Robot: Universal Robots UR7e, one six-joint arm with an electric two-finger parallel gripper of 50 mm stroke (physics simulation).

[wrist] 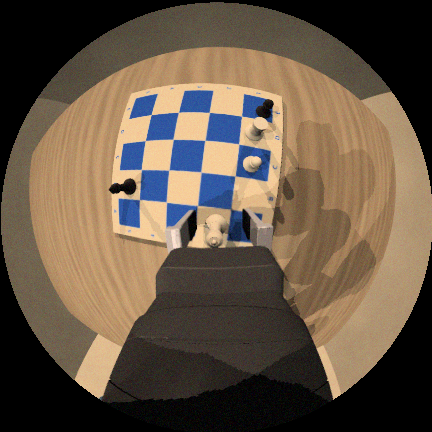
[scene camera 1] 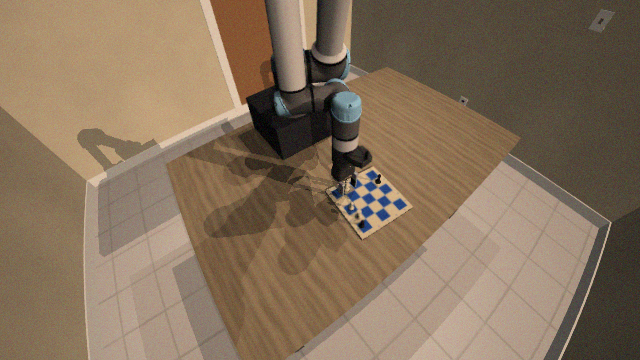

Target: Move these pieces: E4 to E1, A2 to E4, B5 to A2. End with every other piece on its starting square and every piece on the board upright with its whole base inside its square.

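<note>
The blue and cream board (scene camera 1: 393,196) (wrist: 192,126) lies on the table. My gripper (scene camera 1: 348,184) (wrist: 219,218) is open, low over the board's edge nearest the robot. Its fingers stand on either side of a white round-headed piece (wrist: 215,227), which is upright on A2 and not gripped. In the wrist view its lower part shows and its head points to the gripper body. A black piece (scene camera 1: 378,179) (wrist: 128,186) stands on B5. Another black piece (scene camera 1: 362,224) (wrist: 263,110) stands on E1. E4 holds no piece.
A white rook-like piece (scene camera 1: 357,216) (wrist: 256,129) stands on D1, beside the black piece on E1. A white pawn-like piece (scene camera 1: 351,206) (wrist: 252,163) stands on C1. The robot's black base box (scene camera 1: 287,135) is behind the board. Arm shadows fall across the wooden table (scene camera 1: 280,310).
</note>
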